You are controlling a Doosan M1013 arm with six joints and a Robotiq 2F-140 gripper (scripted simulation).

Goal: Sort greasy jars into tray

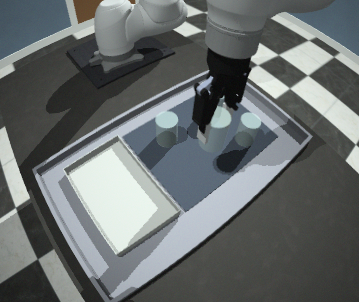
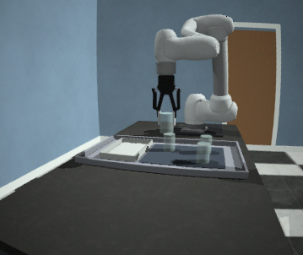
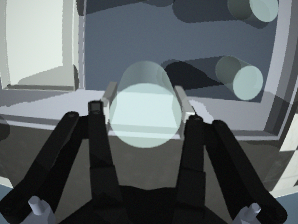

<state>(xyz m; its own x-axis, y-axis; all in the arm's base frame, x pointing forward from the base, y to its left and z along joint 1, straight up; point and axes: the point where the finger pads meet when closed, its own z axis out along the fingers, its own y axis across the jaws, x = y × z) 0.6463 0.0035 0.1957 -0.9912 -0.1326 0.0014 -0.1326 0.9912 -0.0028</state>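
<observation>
Right now the tray is 25 cm to the right of my hand, 20 cm below it and 6 cm behind it. Round my hand: drying mat (20 cm below, 10 cm behind, 7 cm to the left); steel table top (21 cm below, 7 cm behind, 3 cm to the right).
</observation>
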